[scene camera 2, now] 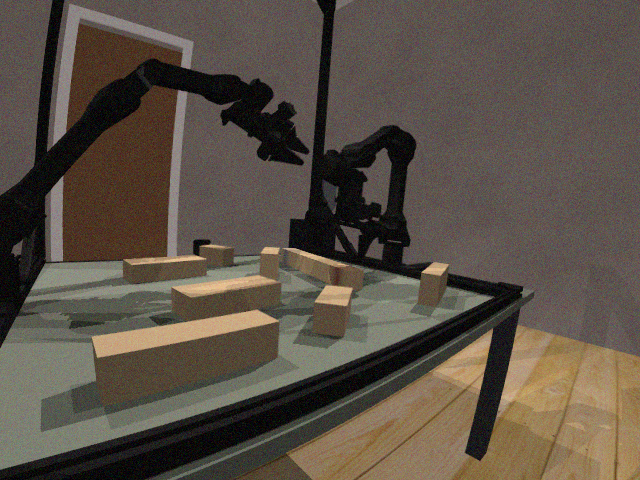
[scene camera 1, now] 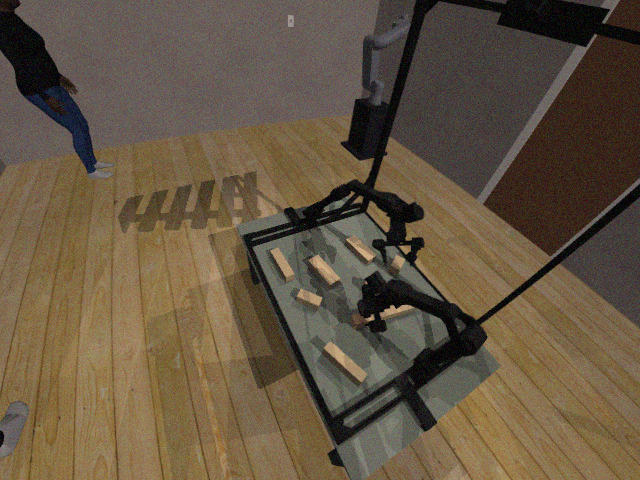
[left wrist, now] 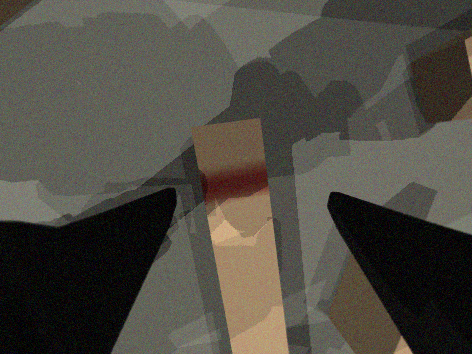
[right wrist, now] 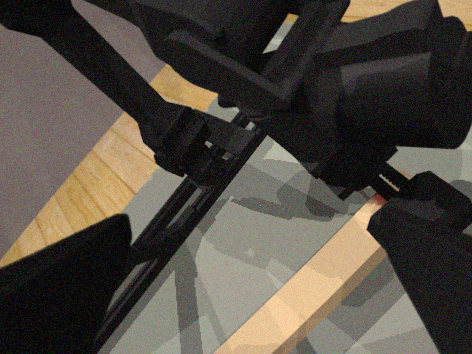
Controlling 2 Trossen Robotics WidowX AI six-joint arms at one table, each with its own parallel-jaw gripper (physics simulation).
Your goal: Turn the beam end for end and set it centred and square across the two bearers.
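Frame: origin at the left arm's base, x back, y right, z up, level; centimetres.
Where they show: left gripper, fingertip midpoint: (scene camera 2: 342, 259) (left wrist: 252, 197) (right wrist: 392, 203); right gripper, fingertip midpoint: (scene camera 2: 306, 158) (scene camera 1: 397, 266) (right wrist: 255, 223); left arm's base at its link origin: (scene camera 2: 391, 264) (scene camera 1: 418, 375) (right wrist: 208, 172); right arm's base at its link origin: (scene camera 1: 310, 221).
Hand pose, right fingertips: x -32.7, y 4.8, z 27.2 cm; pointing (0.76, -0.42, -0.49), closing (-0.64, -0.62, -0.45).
Note:
Each offset is from my right fingertips to the top centre of the thing.
The beam {dx +6.3, dy +1.0, dz -24.7 cm} (scene camera 1: 390, 313) (scene camera 2: 313, 265) (left wrist: 250, 270) (right wrist: 305, 285) is a long pale wooden bar lying on the table. Its red band shows near the end at the left in scene camera 1; I cannot make out a blue band. My left gripper (scene camera 1: 369, 315) (left wrist: 252, 197) is open and empty over the beam; in the left wrist view its fingertips stand either side, near the red band. The height gap is unclear. My right gripper (scene camera 1: 398, 254) (scene camera 2: 304, 157) (right wrist: 255, 223) is open and empty, high above the table. Which plain blocks are the two bearers I cannot tell.
Plain wooden blocks lie around: long ones {dx -25.1, dy -14.7, dz -25.3 cm} (scene camera 1: 323, 269) {dx -29.4, dy +10.1, dz -25.3 cm} (scene camera 1: 360, 249) {dx -36.7, dy -31.3, dz -24.7 cm} (scene camera 1: 282, 263) {dx +15.7, dy -28.5, dz -22.8 cm} (scene camera 1: 344, 362) and shorter ones {dx -14.2, dy -27.8, dz -24.7 cm} (scene camera 1: 309, 298) {dx -12.6, dy +21.6, dz -24.4 cm} (scene camera 2: 217, 255) {dx -6.3, dy +3.1, dz -22.8 cm} (scene camera 2: 269, 264). Black rails (scene camera 1: 289, 330) edge the table. The left arm crosses the upper right wrist view.

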